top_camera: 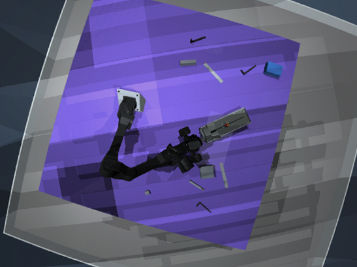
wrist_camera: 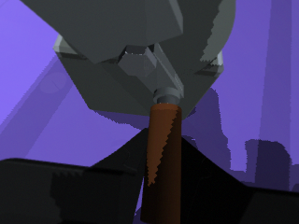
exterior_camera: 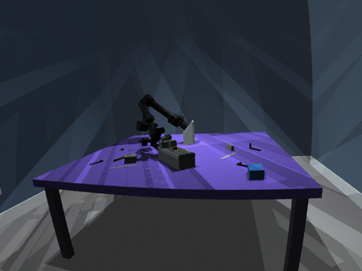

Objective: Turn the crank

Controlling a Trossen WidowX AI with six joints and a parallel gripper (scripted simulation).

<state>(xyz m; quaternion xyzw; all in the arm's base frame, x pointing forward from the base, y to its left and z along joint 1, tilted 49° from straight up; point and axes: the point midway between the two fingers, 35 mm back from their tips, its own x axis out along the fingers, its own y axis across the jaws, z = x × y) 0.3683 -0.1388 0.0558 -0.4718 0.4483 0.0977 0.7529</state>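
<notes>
Now: the brown crank handle 20 mm behind my gripper tip, 10 mm to the right of it and 30 mm above it. Also, from my gripper tip: dark L-shaped key 90 mm ahead, 370 mm to the right, 30 mm below; then red pointer 120 mm ahead, 110 mm to the left, 40 mm above; then grey block 80 mm ahead, 160 mm to the right, 20 mm below.
</notes>
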